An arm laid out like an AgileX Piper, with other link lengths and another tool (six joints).
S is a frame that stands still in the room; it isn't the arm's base.
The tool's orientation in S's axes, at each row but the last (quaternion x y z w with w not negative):
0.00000 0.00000 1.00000 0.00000
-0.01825 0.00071 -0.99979 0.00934
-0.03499 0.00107 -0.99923 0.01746
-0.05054 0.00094 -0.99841 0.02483
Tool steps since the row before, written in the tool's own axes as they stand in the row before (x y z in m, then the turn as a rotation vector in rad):
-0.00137 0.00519 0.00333 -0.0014 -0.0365 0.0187
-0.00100 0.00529 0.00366 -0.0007 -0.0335 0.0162
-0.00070 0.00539 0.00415 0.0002 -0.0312 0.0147
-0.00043 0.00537 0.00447 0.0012 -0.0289 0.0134
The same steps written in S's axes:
0.00137 -0.00519 0.00333 0.0014 0.0365 0.0187
0.00123 -0.00527 0.00361 0.0007 0.0335 0.0162
0.00118 -0.00537 0.00407 -0.0003 0.0312 0.0148
0.00114 -0.00534 0.00438 -0.0013 0.0288 0.0136

